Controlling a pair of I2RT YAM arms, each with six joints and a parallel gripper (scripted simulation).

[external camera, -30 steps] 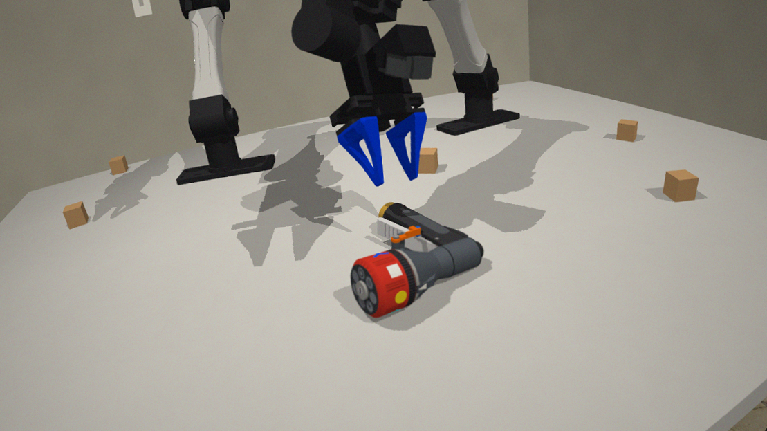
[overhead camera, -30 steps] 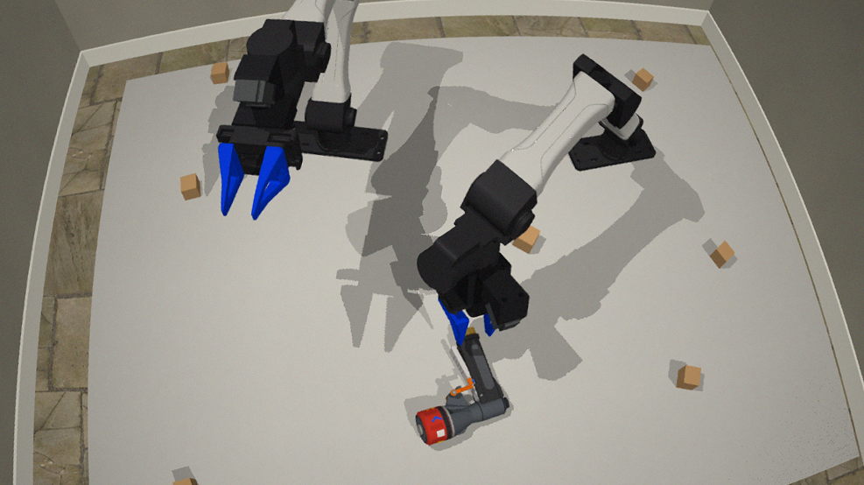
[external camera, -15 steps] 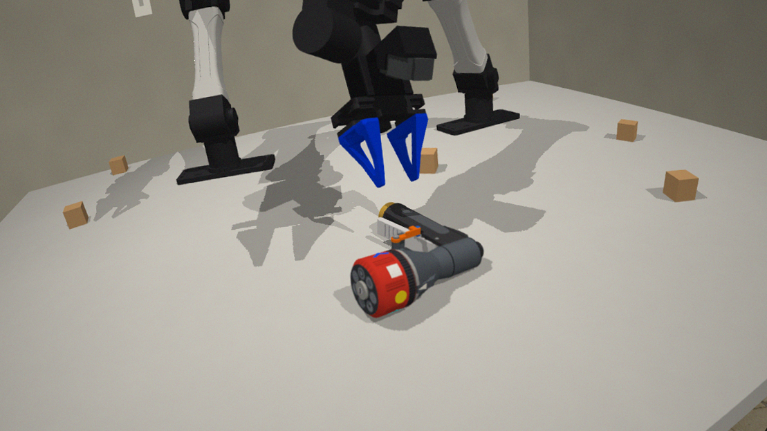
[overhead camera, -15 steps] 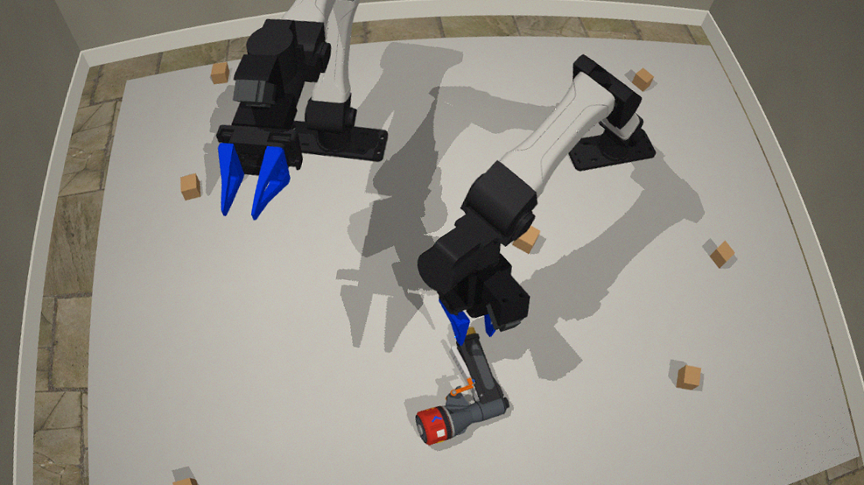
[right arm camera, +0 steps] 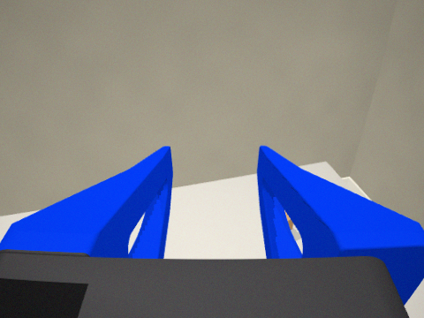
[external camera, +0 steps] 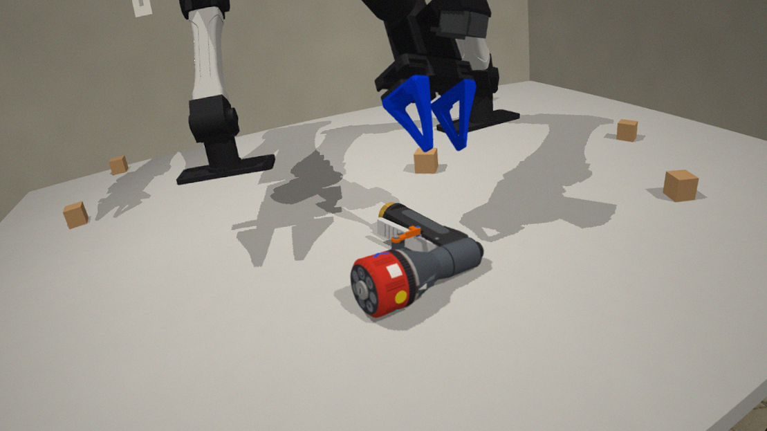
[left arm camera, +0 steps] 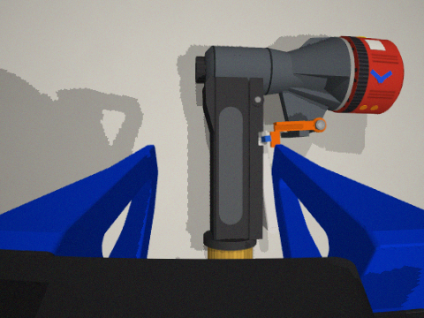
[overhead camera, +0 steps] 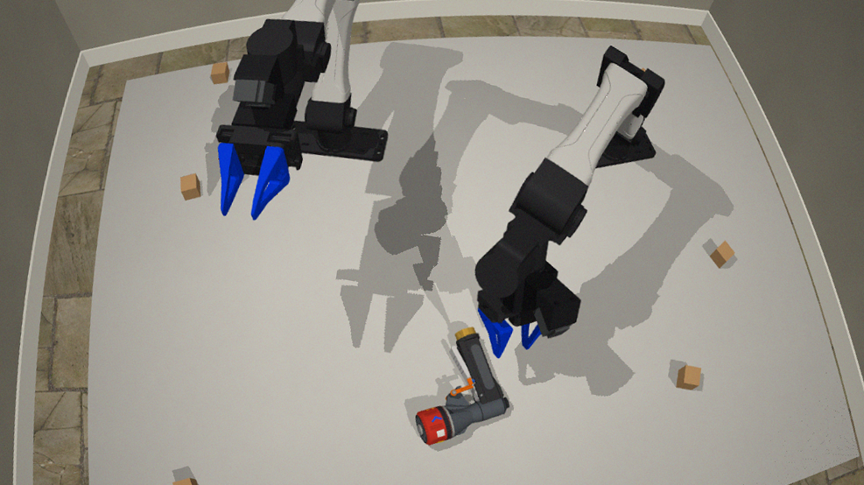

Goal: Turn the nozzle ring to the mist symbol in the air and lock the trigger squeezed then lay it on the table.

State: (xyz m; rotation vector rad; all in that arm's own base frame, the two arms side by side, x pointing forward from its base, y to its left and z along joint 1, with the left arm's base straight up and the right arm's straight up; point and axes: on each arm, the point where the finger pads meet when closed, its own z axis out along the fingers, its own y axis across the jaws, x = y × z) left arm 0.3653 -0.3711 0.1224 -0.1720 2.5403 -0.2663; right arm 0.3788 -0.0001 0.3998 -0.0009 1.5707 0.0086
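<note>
The trigger is 10 cm below my left hand, 6 cm to the right of it and 1 cm ahead of it. Also, from my left hand: red spray ring: 11 cm to the right, 10 cm ahead, 9 cm below.
</note>
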